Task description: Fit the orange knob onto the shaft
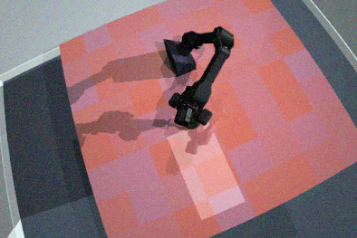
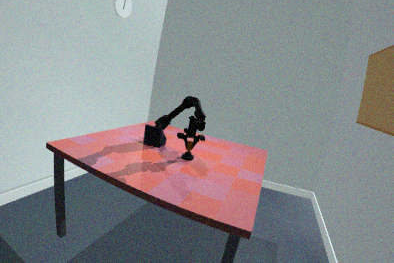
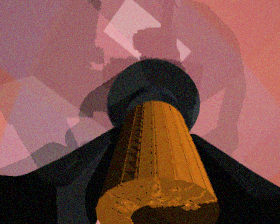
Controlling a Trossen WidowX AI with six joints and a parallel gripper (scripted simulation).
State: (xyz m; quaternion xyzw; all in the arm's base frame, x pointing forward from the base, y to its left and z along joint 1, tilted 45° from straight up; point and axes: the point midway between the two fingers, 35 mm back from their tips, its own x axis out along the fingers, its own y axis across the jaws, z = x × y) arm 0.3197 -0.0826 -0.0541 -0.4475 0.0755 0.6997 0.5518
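The orange knob lies 20 mm above my gripper tip. The rest, counted from my gripper tip: round dark pedestal (40 mm below).
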